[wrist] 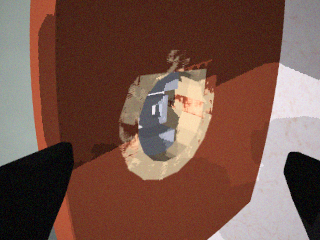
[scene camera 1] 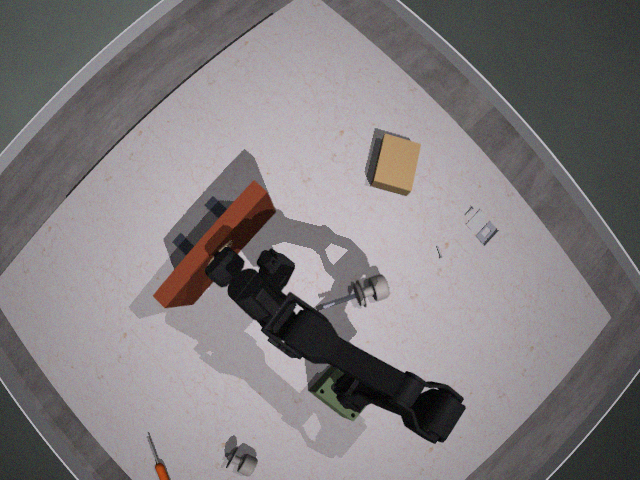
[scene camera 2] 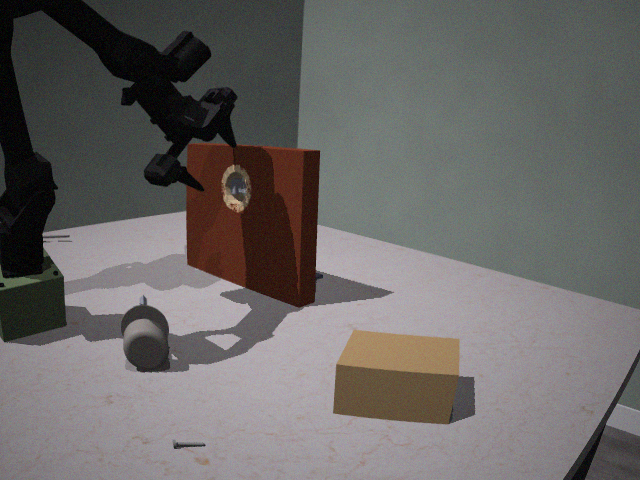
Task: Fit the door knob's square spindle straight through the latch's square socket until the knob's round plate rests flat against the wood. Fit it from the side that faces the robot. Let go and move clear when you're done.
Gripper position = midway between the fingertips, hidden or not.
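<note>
I see a tan box (scene camera 2: 398, 377), and the box shows in scene camera 1 (scene camera 1: 395, 171) too, while in the wrist view the tan box is out of frame. There is a red-brown wooden door panel (scene camera 2: 266, 241). I find that red-brown wooden door panel again in the wrist view (wrist: 90, 74) and in scene camera 1 (scene camera 1: 253, 208). A grey latch socket (wrist: 156, 139) is here as well. And then my gripper (scene camera 2: 218, 168): the wrist view (wrist: 184, 160) shows the gripper too, as does scene camera 1 (scene camera 1: 231, 265).
</note>
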